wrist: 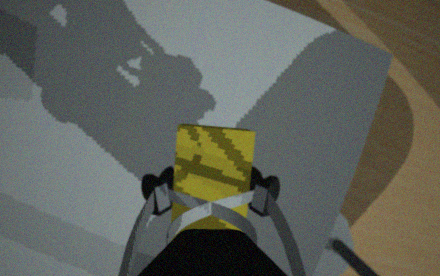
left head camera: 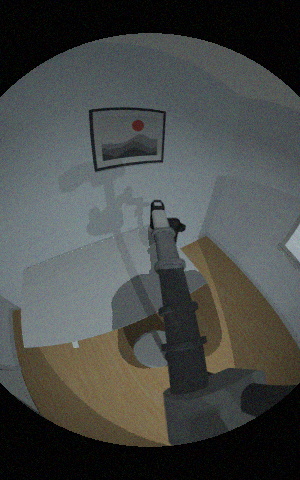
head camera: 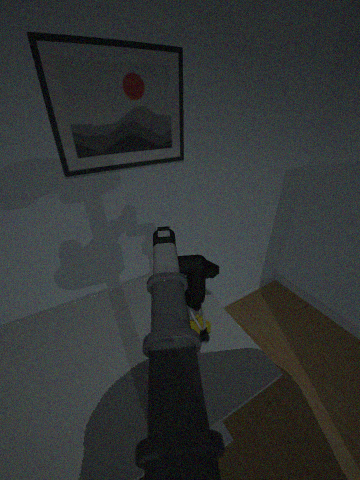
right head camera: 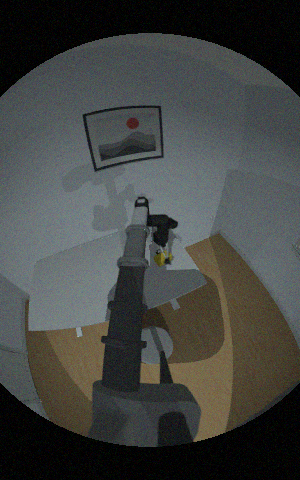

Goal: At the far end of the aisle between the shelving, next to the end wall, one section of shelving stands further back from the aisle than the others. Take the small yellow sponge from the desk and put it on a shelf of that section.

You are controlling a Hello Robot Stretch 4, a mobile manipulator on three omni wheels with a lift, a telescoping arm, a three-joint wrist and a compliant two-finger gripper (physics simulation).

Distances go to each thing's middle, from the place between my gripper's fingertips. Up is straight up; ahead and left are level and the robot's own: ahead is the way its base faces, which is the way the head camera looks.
Now: hand 1 cm below the small yellow sponge [wrist: 211, 163]. From my hand the other things lie so: framed picture [head camera: 112, 104] (53 cm ahead, 22 cm to the left, 70 cm above).
